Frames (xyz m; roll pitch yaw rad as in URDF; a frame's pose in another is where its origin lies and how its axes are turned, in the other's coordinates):
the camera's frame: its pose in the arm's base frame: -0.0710 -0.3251 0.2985 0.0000 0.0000 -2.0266
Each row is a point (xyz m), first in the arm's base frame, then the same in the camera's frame.
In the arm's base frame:
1: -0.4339 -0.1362 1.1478
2: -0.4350 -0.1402 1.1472
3: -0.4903 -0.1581 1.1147
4: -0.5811 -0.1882 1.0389
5: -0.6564 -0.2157 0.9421
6: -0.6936 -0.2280 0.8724
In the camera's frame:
1: -0.0099 -0.4090 0.8493
2: -0.0058 -0.4082 0.8487
3: 0.0346 -0.4500 0.8162
4: 0.1016 -0.5183 0.7404
5: 0.1595 -0.5738 0.6436
6: 0.1869 -0.6018 0.5739

